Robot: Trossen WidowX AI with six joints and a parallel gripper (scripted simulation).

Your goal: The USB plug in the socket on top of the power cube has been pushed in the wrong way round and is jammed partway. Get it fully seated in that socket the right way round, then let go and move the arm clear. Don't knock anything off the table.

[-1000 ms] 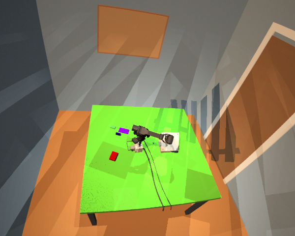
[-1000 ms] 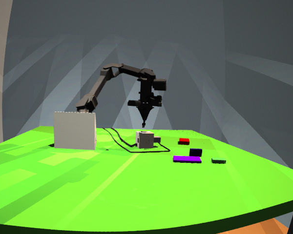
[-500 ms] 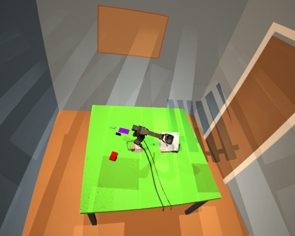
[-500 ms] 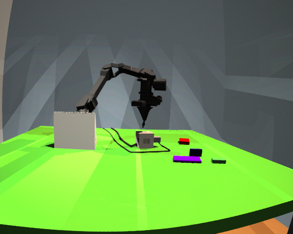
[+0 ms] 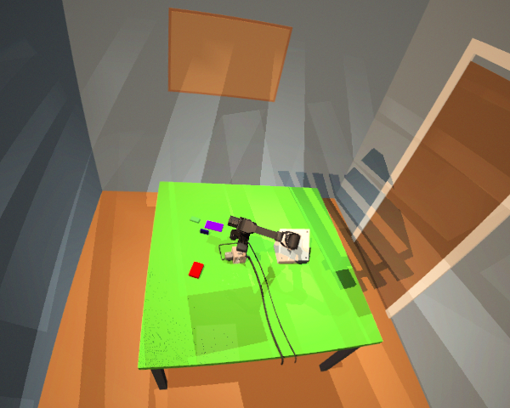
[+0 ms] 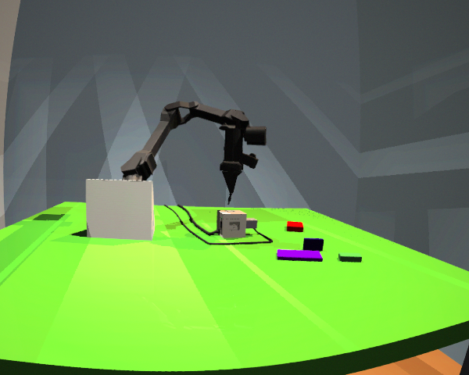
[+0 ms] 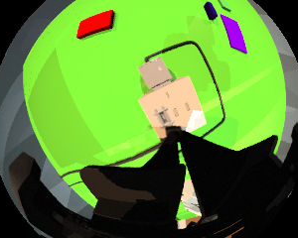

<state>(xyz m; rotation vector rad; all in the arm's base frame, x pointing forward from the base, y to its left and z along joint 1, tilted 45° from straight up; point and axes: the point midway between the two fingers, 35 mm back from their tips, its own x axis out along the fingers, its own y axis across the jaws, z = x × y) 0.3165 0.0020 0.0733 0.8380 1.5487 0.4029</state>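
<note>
The black USB plug lies 20 mm below my gripper tip. From my gripper tip the other things lie so: red block 260 mm ahead, 130 mm below, 70 mm to the left; then dark blue block 210 mm to the right, 200 mm ahead, 120 mm below.
</note>
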